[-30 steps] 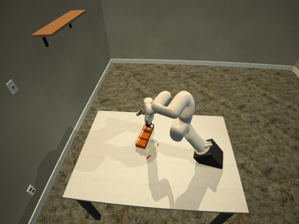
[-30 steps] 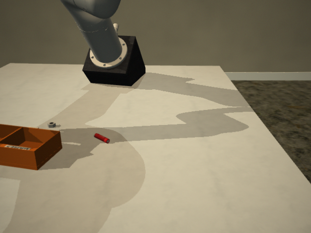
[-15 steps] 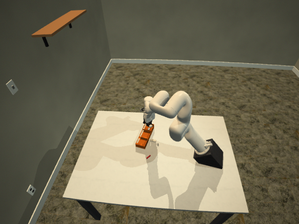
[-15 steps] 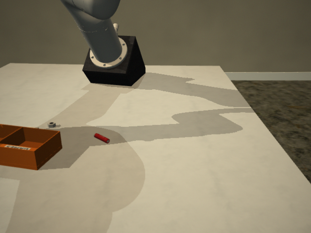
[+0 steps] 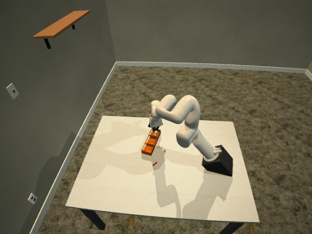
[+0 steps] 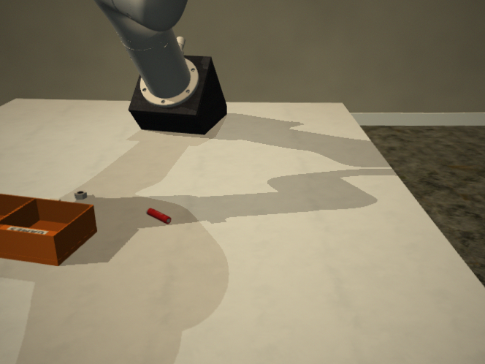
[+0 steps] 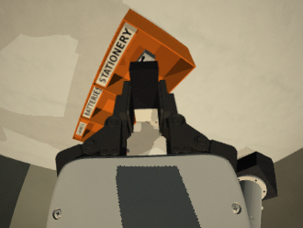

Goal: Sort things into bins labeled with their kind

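Now: the black thing 1 cm to the left of my hand and 2 cm below it. Round my hand: white domino 6 cm behind, 11 cm to the left, 8 cm below; grey ribbed block 7 cm below; grey nut 12 cm behind, 14 cm to the left, 8 cm below.
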